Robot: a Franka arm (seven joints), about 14 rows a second.
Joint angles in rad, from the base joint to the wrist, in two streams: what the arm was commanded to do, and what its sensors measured. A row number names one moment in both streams.
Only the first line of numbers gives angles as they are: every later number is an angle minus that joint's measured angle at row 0.
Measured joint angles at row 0:
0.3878, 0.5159, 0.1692, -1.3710, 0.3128, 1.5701, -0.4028
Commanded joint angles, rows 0 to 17:
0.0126, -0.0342, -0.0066, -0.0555, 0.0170, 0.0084, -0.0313
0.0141, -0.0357, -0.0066, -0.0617, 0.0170, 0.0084, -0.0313
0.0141, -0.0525, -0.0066, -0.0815, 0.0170, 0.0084, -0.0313
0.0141, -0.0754, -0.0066, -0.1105, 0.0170, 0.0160, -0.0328
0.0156, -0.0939, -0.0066, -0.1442, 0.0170, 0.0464, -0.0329
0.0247, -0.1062, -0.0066, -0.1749, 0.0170, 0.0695, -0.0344
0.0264, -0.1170, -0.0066, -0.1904, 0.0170, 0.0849, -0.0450
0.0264, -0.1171, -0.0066, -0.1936, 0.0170, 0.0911, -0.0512
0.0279, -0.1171, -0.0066, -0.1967, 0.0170, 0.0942, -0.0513
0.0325, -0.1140, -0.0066, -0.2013, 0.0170, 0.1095, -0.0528
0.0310, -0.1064, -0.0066, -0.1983, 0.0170, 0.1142, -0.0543
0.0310, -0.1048, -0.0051, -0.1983, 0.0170, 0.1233, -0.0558
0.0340, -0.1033, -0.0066, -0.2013, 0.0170, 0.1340, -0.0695
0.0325, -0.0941, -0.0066, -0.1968, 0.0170, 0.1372, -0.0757
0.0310, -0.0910, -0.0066, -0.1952, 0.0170, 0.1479, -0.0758
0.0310, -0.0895, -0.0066, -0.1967, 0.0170, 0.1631, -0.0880
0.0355, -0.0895, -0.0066, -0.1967, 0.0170, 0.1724, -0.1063
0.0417, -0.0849, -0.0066, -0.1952, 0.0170, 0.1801, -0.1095
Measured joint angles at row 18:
0.0210, -0.0818, 0.0046, -0.1868, 0.0000, 0.1542, -0.0714
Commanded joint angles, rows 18 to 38:
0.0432, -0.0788, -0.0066, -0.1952, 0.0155, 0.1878, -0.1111
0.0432, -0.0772, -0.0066, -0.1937, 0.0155, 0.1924, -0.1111
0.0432, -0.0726, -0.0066, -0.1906, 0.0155, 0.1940, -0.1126
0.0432, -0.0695, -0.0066, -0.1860, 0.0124, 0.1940, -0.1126
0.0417, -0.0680, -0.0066, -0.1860, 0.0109, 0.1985, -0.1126
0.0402, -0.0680, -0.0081, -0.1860, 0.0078, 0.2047, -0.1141
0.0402, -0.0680, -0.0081, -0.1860, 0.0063, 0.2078, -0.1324
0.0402, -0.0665, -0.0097, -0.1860, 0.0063, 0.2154, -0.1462
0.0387, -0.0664, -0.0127, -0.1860, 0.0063, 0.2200, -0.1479
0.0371, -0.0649, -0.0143, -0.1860, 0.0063, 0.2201, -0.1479
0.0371, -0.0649, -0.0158, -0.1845, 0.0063, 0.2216, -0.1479
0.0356, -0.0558, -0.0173, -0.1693, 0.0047, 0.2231, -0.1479
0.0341, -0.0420, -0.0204, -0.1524, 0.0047, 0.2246, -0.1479
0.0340, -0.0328, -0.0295, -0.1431, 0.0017, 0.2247, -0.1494
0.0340, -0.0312, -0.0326, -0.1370, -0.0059, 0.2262, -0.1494
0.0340, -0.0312, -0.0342, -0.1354, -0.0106, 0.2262, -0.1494
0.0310, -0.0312, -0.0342, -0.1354, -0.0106, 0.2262, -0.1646
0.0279, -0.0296, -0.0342, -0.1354, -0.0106, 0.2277, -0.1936
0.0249, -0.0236, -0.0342, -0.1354, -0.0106, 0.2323, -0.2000
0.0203, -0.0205, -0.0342, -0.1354, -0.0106, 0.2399, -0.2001
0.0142, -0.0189, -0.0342, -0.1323, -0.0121, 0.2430, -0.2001
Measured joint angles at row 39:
0.0231, -0.0369, -0.0331, -0.1588, -0.0034, 0.2362, -0.1722
